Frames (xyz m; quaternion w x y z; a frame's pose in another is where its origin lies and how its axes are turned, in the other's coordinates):
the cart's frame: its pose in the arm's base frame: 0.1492 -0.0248 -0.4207 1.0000 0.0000 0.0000 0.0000
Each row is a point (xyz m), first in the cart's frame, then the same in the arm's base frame.
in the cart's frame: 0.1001 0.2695 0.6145
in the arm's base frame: 0.2493 0.2447 0.1938
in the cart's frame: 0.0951 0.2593 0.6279
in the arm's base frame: 0.2443 0.2345 0.2072
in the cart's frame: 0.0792 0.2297 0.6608
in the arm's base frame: 0.2284 0.2049 0.2401
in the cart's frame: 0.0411 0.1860 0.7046
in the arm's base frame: 0.1903 0.1612 0.2839
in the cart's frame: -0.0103 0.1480 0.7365
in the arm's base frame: 0.1389 0.1232 0.3158
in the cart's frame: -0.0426 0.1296 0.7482
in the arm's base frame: 0.1066 0.1048 0.3275
